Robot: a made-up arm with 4 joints.
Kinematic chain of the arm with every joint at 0, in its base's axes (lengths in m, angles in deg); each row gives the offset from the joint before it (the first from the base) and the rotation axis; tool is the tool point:
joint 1: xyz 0 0 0.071 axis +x
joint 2: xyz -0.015 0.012 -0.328 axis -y
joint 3: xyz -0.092 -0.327 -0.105 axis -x
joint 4: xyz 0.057 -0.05 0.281 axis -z
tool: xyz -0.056 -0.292 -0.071
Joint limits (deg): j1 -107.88..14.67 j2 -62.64..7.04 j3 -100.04..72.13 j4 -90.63..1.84
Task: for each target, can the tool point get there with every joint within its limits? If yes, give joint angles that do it. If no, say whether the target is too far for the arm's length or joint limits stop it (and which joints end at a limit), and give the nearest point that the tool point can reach.
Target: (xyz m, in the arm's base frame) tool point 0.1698 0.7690 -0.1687
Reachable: no: joint limits stop it (at a limit: joint 1, joint 3, joint 4) | nearest point 0.2178 -0.0274 -0.4037 | short by 0.832 m
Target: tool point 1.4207 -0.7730 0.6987
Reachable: no: too far | nearest point 0.2683 -0.5823 0.5438 | short by 1.178 m
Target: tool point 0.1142 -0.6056 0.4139
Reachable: yes | joints -53.63 -38.31 1.66 -32.42
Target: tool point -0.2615 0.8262 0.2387
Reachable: no: joint limits stop it (at a limit: joint 1, joint 4) | nearest point -0.0850 0.0824 0.4116 | short by 0.784 m
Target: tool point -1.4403 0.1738 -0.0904
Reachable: no: too far | nearest point -0.4843 -0.3315 -0.4891 | short by 1.152 m
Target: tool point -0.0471 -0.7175 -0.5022
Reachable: yes | joints -5.36 -8.33 -62.24 -20.17
